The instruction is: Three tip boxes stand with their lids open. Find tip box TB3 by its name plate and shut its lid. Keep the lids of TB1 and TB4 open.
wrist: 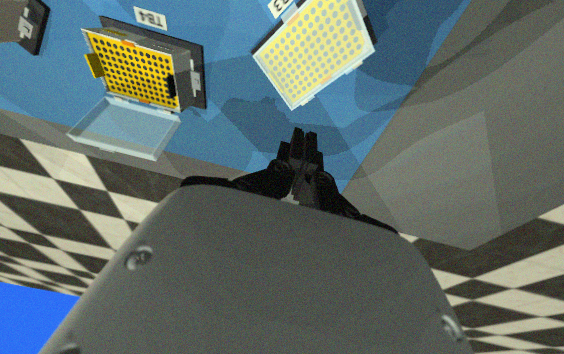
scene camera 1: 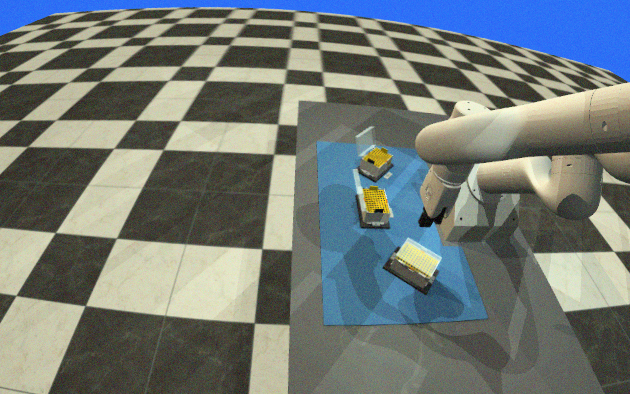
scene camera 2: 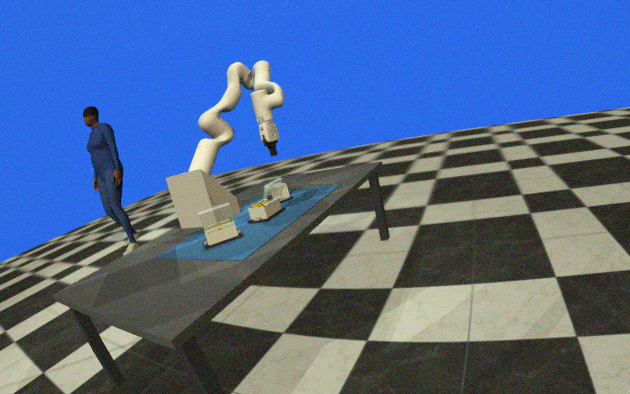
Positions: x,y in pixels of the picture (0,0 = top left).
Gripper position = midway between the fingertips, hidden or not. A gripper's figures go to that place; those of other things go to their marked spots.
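The gripper [wrist: 299,146], 140 mm from the lens. Blue mat [wrist: 245,120], 400 mm from the lens.
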